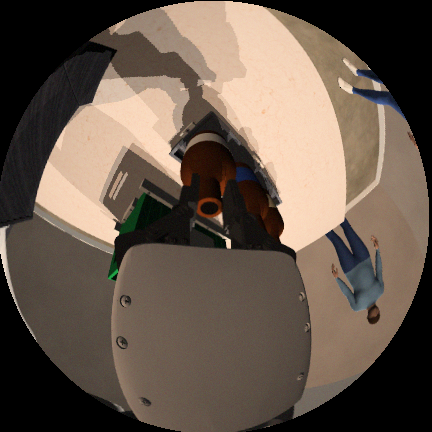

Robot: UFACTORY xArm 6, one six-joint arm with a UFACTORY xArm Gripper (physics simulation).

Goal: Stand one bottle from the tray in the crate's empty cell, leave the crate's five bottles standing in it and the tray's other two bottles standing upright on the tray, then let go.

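Frame: origin at the arm's base, x ahead, y left, z up, level; metres.
Seen in the pictures: gripper, fingertip midpoint: (210,187).
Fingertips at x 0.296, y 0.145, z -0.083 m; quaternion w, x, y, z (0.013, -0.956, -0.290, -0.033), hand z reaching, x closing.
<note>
Offsets run from my fingertips to a thing's top centre. "*": to the spot under its first point. Level surfaces: height alone.
My gripper (210,187) is shut on the neck of a brown bottle {dx +0.009, dy -0.007, dz +0.017 m} (205,160) with a white band; its orange-rimmed mouth shows between the fingers. That bottle stands at one end of the grey tray {* dx +0.154, dy +0.043, dz -0.120 m} (270,181). A second brown bottle {dx +0.103, dy -0.008, dz +0.015 m} (252,192) with a blue band stands beside it, close to the right finger. A third brown bottle {dx +0.194, dy -0.012, dz +0.015 m} (273,223) shows farther along the tray, partly hidden. The green crate {* dx -0.028, dy -0.176, dz -0.066 m} (134,217) is at the left, mostly hidden behind the left finger and the gripper body; its bottles and cells cannot be made out.
A dark, ribbed block (55,110) stands at the upper left. Shadows fall across the light table top {dz -0.146 m} (290,100). One person (364,275) shows at the right beyond the table, and another person's legs (372,92) show at the upper right.
</note>
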